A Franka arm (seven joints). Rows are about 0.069 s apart.
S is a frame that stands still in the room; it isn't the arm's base.
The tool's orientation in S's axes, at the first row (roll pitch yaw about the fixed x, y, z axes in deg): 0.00 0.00 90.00
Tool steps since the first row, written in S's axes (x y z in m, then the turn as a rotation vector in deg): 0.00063 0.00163 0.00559 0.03 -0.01 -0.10; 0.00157 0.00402 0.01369 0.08 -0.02 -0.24; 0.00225 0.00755 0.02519 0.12 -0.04 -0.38; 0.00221 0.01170 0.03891 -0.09 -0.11 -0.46; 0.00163 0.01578 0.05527 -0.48 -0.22 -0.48; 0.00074 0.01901 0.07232 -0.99 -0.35 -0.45; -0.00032 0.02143 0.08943 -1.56 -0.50 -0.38; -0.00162 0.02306 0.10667 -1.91 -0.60 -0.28; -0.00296 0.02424 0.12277 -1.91 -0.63 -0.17
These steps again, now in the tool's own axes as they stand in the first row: 0.00163 -0.00063 0.00559 -0.01 -0.03 -0.10; 0.00402 -0.00157 0.01369 -0.02 -0.08 -0.24; 0.00755 -0.00225 0.02519 -0.04 -0.12 -0.38; 0.01170 -0.00221 0.03891 -0.11 0.09 -0.46; 0.01578 -0.00163 0.05527 -0.22 0.48 -0.48; 0.01901 -0.00074 0.07232 -0.35 0.99 -0.45; 0.02143 0.00032 0.08943 -0.50 1.56 -0.38; 0.02306 0.00162 0.10667 -0.60 1.91 -0.28; 0.02424 0.00296 0.12277 -0.63 1.91 -0.17
